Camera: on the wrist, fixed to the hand. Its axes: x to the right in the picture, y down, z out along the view.
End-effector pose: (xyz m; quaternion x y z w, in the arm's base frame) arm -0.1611 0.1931 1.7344 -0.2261 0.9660 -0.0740 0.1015
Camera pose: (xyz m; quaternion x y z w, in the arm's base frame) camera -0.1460 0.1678 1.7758 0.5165 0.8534 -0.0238 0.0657
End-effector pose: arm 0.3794 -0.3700 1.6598 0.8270 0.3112 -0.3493 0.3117
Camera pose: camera 0.3609 -0.3251 1.6747 0.8400 -0.3400 0.0131 0.4225
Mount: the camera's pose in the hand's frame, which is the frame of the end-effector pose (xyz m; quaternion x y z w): -0.0086 -0.0366 -0.0342 0.0271 0.0668 0.6943 0.7160
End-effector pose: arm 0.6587 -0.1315 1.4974 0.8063 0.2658 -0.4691 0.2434
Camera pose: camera 0.6525 -0.0842 1.5149 0.7998 -0.3660 -0.1202 0.4604
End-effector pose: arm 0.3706 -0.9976 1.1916 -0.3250 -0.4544 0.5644 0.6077
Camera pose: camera 0.4168 -1.0076 1.2104 -0.5695 -0.0438 0.8167 0.0824
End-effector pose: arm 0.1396 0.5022 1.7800 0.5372 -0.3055 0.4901 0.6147
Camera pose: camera 0.1656 0.5348 1.7510 0.1565 -0.5374 0.8219 0.1057
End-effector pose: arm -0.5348 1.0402 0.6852 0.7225 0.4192 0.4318 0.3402
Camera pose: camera -0.5797 1.0522 0.6646 -0.7888 0.1671 -0.5823 0.1038
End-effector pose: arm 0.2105 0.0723 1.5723 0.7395 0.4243 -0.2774 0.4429
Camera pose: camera 0.1755 0.1085 1.5792 0.8546 -0.1876 0.1468 0.4614
